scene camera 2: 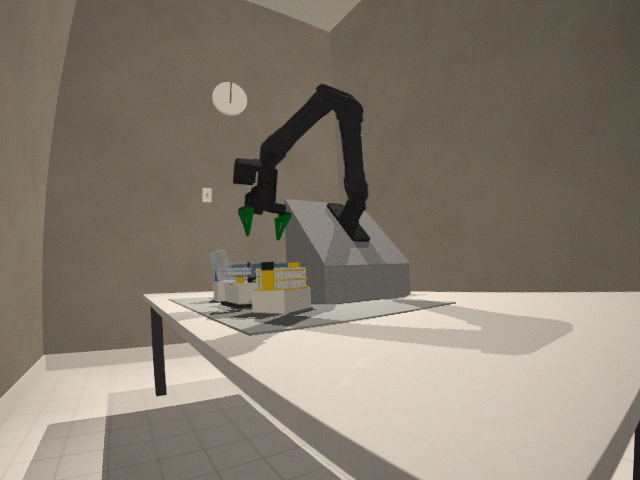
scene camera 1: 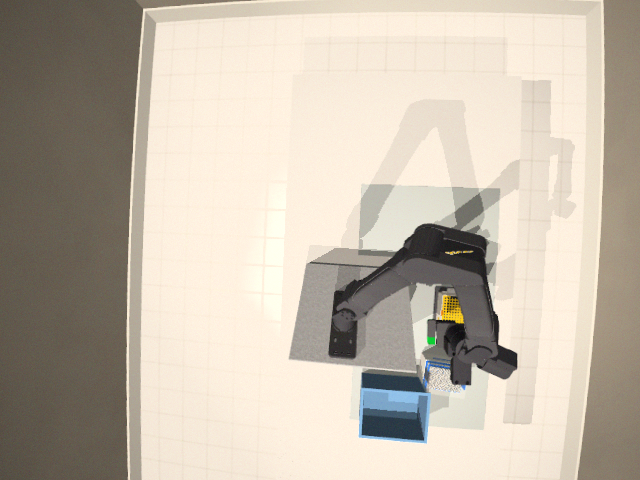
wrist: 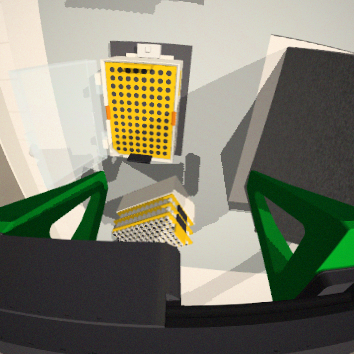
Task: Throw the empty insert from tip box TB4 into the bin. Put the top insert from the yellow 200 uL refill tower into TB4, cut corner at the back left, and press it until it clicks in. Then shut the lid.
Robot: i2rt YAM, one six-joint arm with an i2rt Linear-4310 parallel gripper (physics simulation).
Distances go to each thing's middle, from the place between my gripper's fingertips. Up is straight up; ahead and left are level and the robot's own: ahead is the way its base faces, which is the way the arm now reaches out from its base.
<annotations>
Now: the yellow insert point(wrist: 140, 96) 6 cm ahead of my hand and 12 cm below it. Round my hand: blue bin point(scene camera 1: 396, 408): 12 cm behind, 32 cm to the right, 12 cm below; then clear lid point(wrist: 59, 105): 12 cm ahead, 8 cm below.
</annotations>
